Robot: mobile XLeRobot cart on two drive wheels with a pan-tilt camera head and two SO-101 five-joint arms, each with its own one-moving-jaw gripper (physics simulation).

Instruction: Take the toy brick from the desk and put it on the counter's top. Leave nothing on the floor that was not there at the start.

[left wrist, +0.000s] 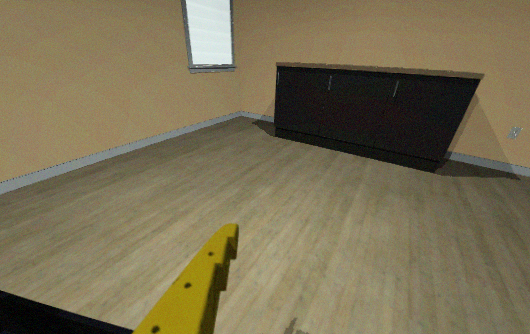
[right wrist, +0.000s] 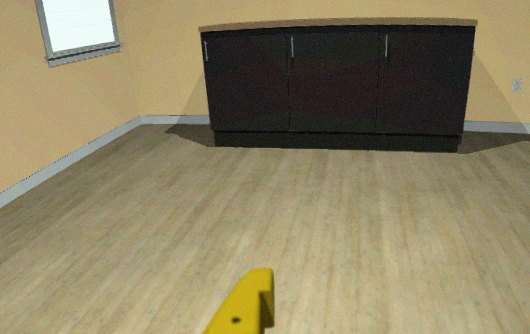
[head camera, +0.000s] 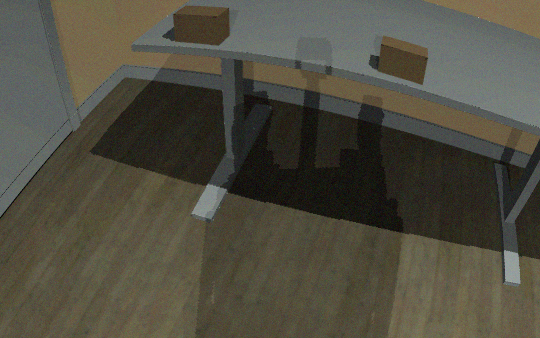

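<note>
Two brown box-shaped blocks show in the head view on the grey desk [head camera: 275,22]: one block [head camera: 197,29] near the desk's left end, the other block [head camera: 403,62] further right by the front edge. I cannot tell which is the toy brick. The counter [left wrist: 370,110] [right wrist: 330,85], dark with a thin brown top, stands against the far wall in both wrist views. My left gripper [left wrist: 234,231] and my right gripper [right wrist: 270,275] each show one yellow notched jaw, the other swung out of the picture; both are open and empty, pointing over the floor, away from the desk.
The desk's legs [head camera: 232,110] [head camera: 511,260] have long feet reaching forward over the wooden floor [head camera: 125,260] [left wrist: 320,215] [right wrist: 350,215]. A grey door [head camera: 25,90] is at the left. A window [left wrist: 210,32] [right wrist: 80,25] is in the wall left of the counter.
</note>
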